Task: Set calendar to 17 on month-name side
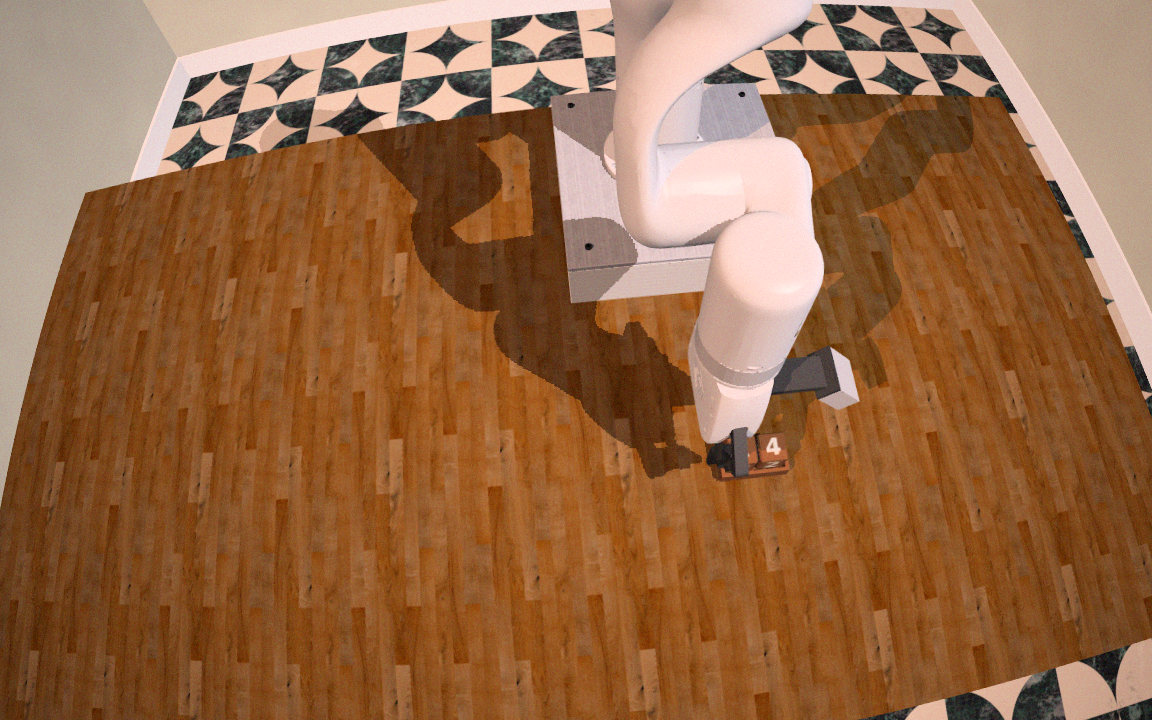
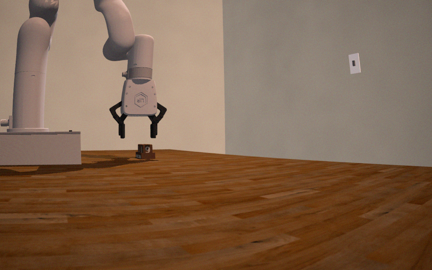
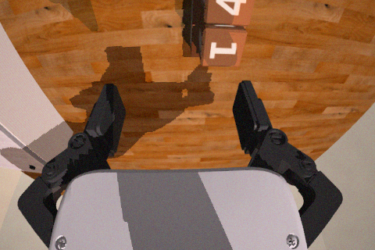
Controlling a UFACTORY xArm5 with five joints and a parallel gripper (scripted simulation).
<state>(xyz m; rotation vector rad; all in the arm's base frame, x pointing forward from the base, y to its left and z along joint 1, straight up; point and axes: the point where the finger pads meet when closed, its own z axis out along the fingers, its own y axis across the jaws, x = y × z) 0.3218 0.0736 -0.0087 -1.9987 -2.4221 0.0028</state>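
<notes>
Now: the brown tray 6 cm below my hand, 5 cm to the left of it and 2 cm ahead of it.
</notes>
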